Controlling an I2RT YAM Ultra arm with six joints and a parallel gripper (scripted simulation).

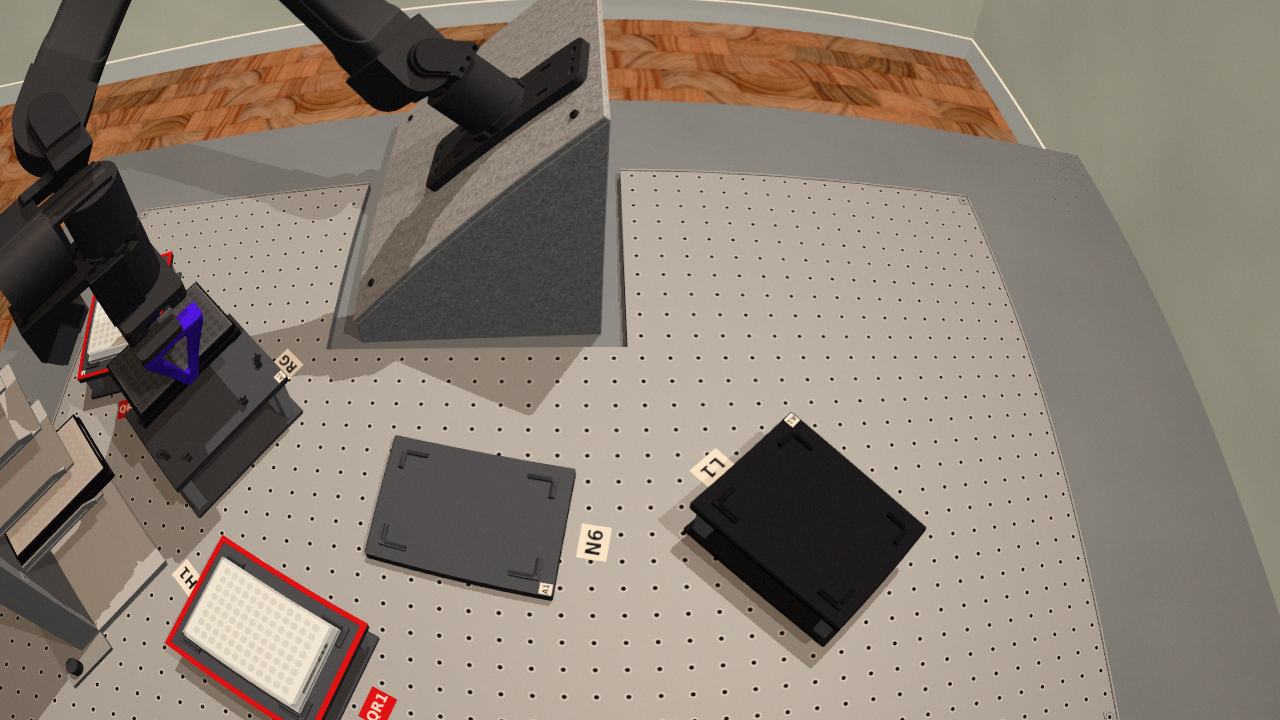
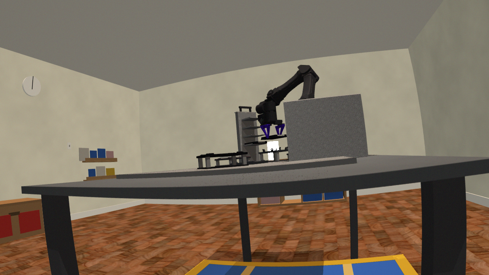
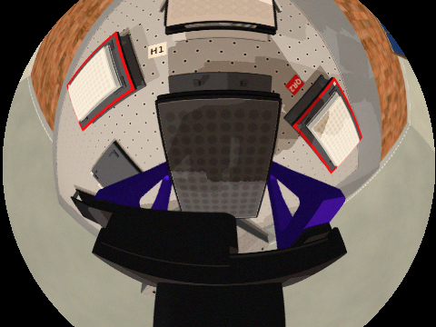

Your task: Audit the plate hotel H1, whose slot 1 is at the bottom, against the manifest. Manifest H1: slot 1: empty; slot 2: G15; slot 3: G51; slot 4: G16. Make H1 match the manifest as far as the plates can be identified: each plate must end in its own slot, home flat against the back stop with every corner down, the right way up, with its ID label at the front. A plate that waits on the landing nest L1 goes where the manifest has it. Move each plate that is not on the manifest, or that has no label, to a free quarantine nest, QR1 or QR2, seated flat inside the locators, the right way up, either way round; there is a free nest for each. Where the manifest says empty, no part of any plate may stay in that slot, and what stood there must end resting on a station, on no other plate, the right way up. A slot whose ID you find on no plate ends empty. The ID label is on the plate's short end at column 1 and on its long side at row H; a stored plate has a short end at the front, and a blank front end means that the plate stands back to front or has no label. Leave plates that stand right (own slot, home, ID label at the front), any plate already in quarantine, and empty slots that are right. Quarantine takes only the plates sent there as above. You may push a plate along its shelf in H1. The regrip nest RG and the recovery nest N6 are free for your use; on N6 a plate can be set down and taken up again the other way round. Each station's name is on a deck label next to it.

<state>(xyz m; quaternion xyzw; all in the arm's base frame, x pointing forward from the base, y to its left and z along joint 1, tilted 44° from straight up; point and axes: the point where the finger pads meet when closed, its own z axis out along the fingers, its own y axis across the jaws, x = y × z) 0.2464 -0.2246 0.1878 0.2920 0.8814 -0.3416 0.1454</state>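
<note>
Now: hand 8 cm above the regrip nest RG. The rest, counted from my hand: plate hotel H1: 20 cm ahead, 16 cm to the right, 2 cm above; quarantine nest QR2: 12 cm behind, 17 cm to the right, 10 cm below; quarantine nest QR1: 21 cm ahead, 11 cm to the left, 10 cm below.
</note>
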